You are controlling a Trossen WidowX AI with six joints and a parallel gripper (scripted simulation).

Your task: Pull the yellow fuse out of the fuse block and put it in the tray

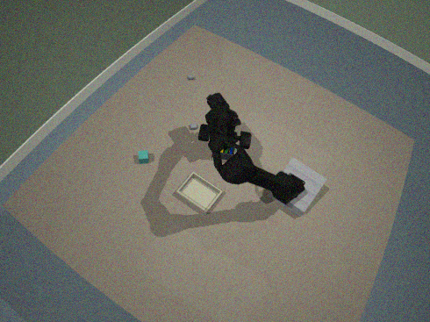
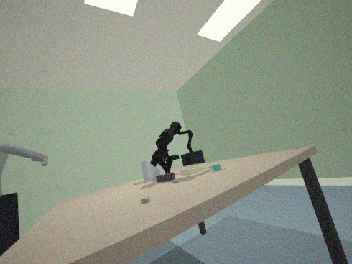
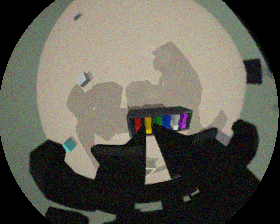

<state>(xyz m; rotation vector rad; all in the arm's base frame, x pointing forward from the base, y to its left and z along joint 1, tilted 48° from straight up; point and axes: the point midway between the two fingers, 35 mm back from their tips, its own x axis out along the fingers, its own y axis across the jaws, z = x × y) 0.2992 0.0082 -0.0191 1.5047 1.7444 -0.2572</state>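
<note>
Right now my gripper tip is 2 cm above the yellow fuse. Also, from my gripper tip: cream tray 19 cm to the left, 4 cm below, 3 cm behind; then teal cube 22 cm ahead, 20 cm to the left, 2 cm below.
</note>
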